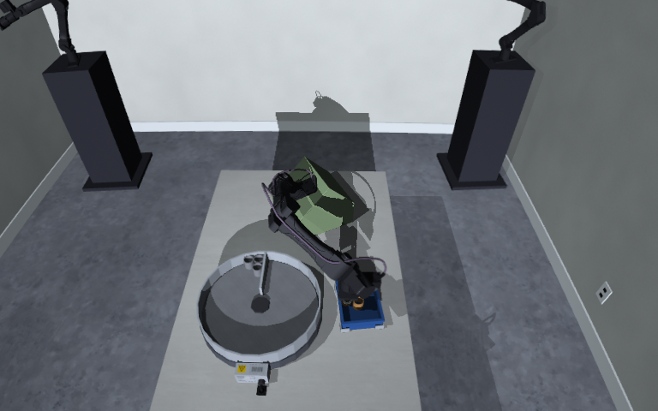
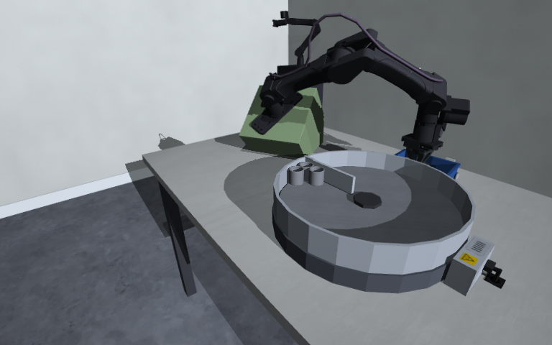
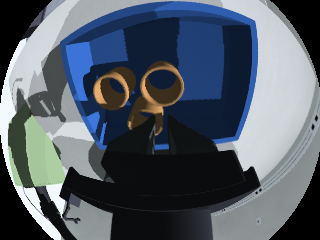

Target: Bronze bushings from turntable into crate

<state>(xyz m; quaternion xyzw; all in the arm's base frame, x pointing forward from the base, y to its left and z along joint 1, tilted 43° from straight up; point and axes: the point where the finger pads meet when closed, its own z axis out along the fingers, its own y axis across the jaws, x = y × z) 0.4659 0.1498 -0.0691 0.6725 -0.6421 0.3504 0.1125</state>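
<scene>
Now: hand 4 cm to the right of the blue crate and 2 cm above it. Round my hand: turntable: 1 cm ahead, 30 cm to the right, 1 cm above.
</scene>
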